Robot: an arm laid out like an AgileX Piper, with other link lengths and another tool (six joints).
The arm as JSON. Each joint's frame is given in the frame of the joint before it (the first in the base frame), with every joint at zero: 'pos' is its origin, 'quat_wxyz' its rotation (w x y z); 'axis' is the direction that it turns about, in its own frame. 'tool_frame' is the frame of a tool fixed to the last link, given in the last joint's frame.
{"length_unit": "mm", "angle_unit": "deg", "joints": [
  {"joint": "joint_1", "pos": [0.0, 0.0, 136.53], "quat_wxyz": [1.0, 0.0, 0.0, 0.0], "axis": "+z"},
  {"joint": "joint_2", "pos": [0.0, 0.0, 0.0], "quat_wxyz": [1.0, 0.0, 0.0, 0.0], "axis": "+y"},
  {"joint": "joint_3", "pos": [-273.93, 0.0, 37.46], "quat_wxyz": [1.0, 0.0, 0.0, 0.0], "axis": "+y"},
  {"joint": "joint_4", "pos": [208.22, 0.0, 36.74], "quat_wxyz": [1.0, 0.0, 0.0, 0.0], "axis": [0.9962, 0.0, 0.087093]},
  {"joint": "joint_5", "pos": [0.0, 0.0, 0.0], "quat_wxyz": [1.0, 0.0, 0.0, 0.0], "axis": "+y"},
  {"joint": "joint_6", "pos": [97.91, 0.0, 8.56], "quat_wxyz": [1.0, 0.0, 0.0, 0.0], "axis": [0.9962, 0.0, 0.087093]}
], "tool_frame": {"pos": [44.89, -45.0, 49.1], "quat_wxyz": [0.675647, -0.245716, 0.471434, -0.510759]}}
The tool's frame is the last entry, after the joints.
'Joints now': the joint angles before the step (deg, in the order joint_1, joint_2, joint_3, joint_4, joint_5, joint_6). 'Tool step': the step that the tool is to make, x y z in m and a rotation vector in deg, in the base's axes. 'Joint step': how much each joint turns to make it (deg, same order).
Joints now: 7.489 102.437 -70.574 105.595 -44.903 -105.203
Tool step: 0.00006 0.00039 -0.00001 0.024 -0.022 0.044
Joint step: 0.061 -0.001 0.000 0.001 0.001 0.035
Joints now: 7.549 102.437 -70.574 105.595 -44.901 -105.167
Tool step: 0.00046 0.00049 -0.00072 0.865 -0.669 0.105
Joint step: 0.000 -0.001 0.001 0.000 0.634 0.898
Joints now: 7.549 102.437 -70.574 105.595 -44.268 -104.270
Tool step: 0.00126 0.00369 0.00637 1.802 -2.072 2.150
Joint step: -0.051 -1.287 0.000 0.114 2.816 0.372
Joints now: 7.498 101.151 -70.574 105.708 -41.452 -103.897
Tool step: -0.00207 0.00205 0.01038 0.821 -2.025 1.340
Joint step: 0.001 -1.671 0.000 -0.105 1.513 0.057
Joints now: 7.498 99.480 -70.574 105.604 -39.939 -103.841
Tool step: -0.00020 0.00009 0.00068 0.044 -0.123 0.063
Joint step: 0.001 -0.109 -0.001 0.001 0.070 -0.001
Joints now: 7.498 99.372 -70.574 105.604 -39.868 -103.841
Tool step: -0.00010 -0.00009 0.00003 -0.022 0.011 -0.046
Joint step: 0.001 -0.001 -0.001 0.001 -0.053 -0.001
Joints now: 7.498 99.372 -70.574 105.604 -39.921 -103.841
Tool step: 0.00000 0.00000 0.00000 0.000 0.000 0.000
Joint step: 0.000 0.000 0.000 0.000 0.000 0.000
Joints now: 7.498 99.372 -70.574 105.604 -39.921 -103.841
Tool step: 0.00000 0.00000 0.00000 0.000 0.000 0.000
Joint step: 0.000 0.000 0.000 0.000 0.000 0.000
